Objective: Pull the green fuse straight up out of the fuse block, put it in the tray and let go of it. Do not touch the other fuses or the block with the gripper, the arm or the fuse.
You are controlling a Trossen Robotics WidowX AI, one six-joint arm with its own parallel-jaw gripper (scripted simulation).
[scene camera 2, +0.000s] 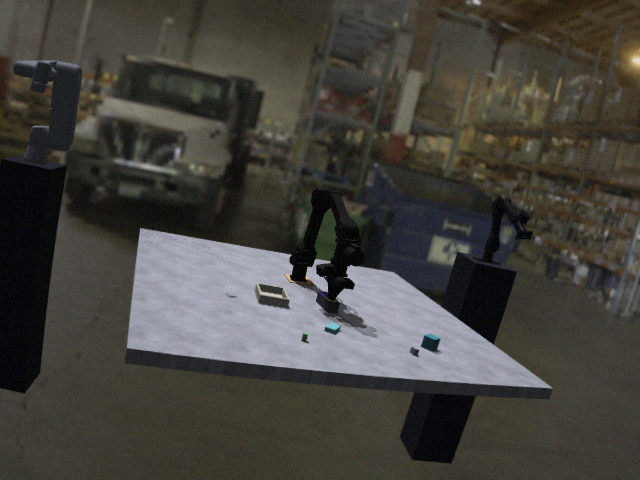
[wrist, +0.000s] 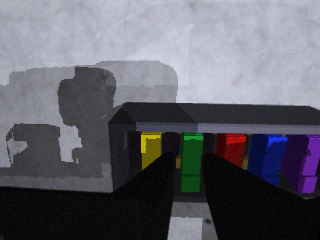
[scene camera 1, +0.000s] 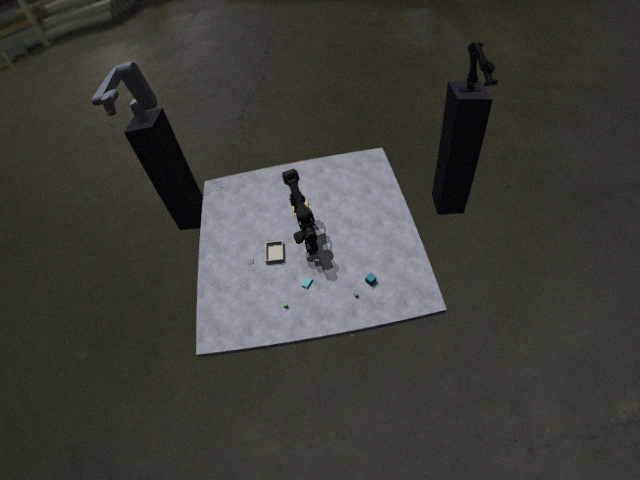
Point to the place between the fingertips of the gripper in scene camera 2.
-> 330, 299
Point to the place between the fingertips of the gripper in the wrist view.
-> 188, 161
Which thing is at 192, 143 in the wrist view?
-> A green fuse.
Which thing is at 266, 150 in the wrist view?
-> A blue fuse.
